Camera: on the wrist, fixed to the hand. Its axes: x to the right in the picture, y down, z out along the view.
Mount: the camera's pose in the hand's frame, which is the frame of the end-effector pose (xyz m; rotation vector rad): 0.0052 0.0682 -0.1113 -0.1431 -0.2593 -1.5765
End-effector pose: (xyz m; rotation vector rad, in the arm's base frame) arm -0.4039 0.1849 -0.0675 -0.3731 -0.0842 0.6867
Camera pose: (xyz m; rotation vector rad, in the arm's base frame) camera -0.4190 0.2023 -0.1961 -0.2470 -0.5992 -0.8420
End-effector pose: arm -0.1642 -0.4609 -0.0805 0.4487 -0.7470 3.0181
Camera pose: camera -0.2044 -0.4709 -0.2044 0.8573 -0.2852 1.4391
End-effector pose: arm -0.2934 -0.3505 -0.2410 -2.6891 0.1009 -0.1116
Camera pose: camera -0.3024 -0.4601 -0.1705 -2.1739 -2.0653 -0.2099
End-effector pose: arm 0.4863 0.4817 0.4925 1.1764 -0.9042 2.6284
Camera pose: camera 0.3884 0.4887 0.4063 1.3163 0.0092 1.1290
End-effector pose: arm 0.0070 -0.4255 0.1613 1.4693 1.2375 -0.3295
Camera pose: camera 0.0183 -0.3161 0.2318 0.0261 1.9029 -1.3523
